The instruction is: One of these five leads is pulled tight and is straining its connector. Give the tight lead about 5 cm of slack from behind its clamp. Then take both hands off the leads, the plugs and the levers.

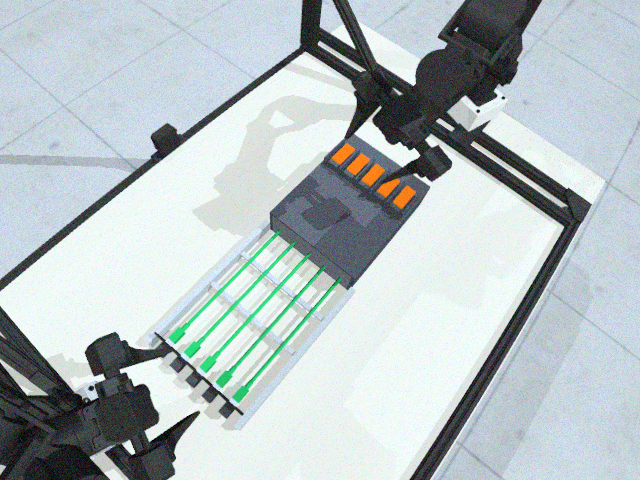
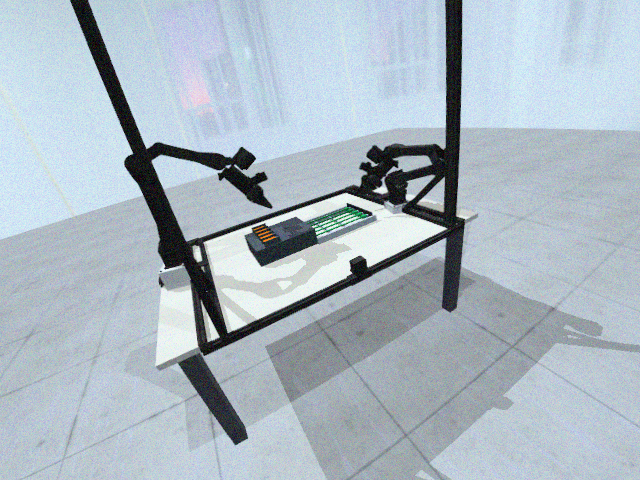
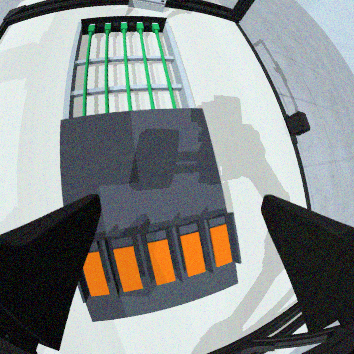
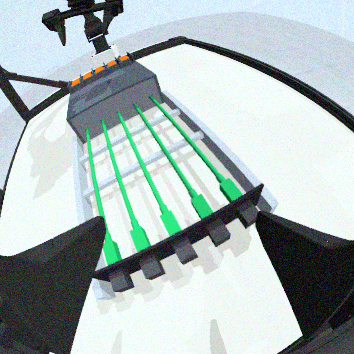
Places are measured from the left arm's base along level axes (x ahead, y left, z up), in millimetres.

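Pixels of known places: left gripper, fingertip midpoint: (image 1: 363, 160) (image 2: 271, 207) (image 3: 184, 203) (image 4: 82, 39); right gripper, fingertip midpoint: (image 1: 185, 381) (image 2: 358, 194) (image 4: 182, 222); left arm's base at its link origin: (image 1: 477, 92) (image 2: 175, 263) (image 4: 102, 49); right arm's base at its link origin: (image 2: 398, 202).
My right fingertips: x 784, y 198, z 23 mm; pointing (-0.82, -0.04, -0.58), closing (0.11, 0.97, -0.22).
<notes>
For each thing: its top centre in the pictures, then the offset to it from my right fingertips. "pt": a spot on its surface instead.
- dark housing at its top centre: (image 3: 151, 208) (image 1: 355, 192) (image 4: 99, 70) (image 2: 276, 227) dx -390, dy -126, dz -11 mm
- black strip at a spot on its surface: (image 4: 230, 207) pt dx -28, dy +40, dz -59 mm
- small black box at a spot on its surface: (image 1: 166, 139) (image 2: 356, 259) pt dx -165, dy -437, dz -54 mm
Five green leads (image 1: 258, 308) (image 3: 127, 75) (image 4: 140, 160) run from a dark housing (image 1: 310, 206) (image 3: 95, 150) to green plugs (image 1: 207, 364) (image 4: 170, 223) at a black strip (image 4: 230, 207). All look nearly straight; I cannot tell which is tight. Five orange levers (image 1: 372, 175) (image 2: 263, 233) (image 3: 161, 262) lie in a row on the housing, apparently all flat. My left gripper (image 1: 364, 161) (image 3: 184, 203) is open and empty above the lever end; one finger hides part of a lever. My right gripper (image 1: 181, 383) (image 4: 182, 222) is open and empty near the plug end. What lies inside the housing is hidden.
Pale side rails (image 1: 299, 356) and two crossbars flank and cross under the leads. A black frame (image 1: 232, 106) edges the white table, with uprights near the arms. A small black box (image 1: 166, 139) (image 2: 357, 265) sits on one long edge of the frame.
</notes>
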